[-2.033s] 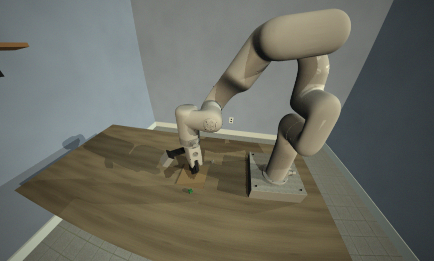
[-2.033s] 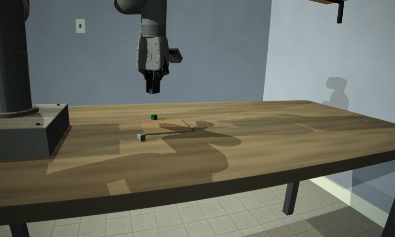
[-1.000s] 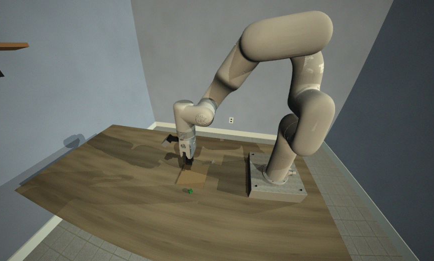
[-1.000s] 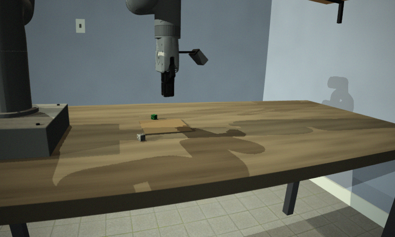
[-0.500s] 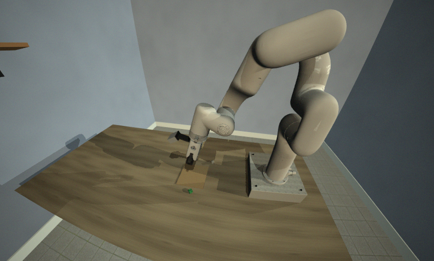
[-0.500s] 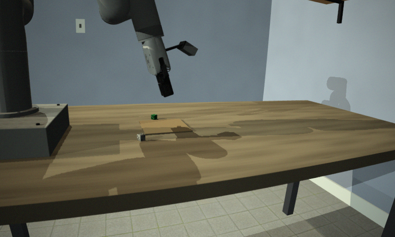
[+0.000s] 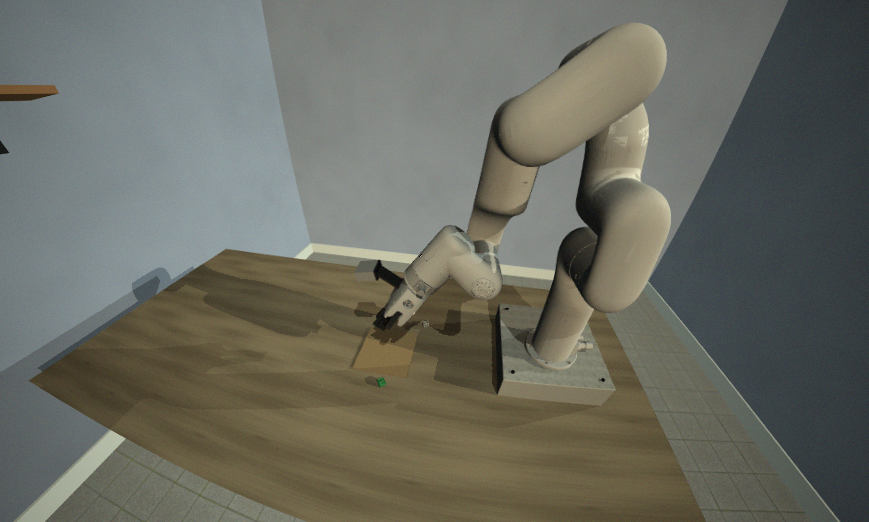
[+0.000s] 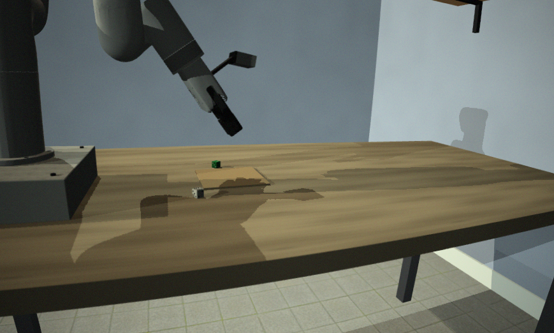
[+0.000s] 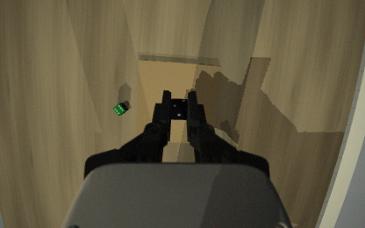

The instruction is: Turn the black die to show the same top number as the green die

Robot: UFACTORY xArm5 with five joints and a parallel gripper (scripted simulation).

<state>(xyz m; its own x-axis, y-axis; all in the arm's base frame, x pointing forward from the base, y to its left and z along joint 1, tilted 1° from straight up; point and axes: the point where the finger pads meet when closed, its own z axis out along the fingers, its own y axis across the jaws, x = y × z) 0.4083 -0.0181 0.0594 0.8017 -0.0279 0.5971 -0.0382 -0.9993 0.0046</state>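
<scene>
Now: the black die 1 cm below my hand and 1 cm ahead of it. From my hand the other things lie so: green die: 11 cm below, 10 cm to the left; then white die: 11 cm below, 10 cm to the right, 9 cm behind; then tan mat: 12 cm below.
</scene>
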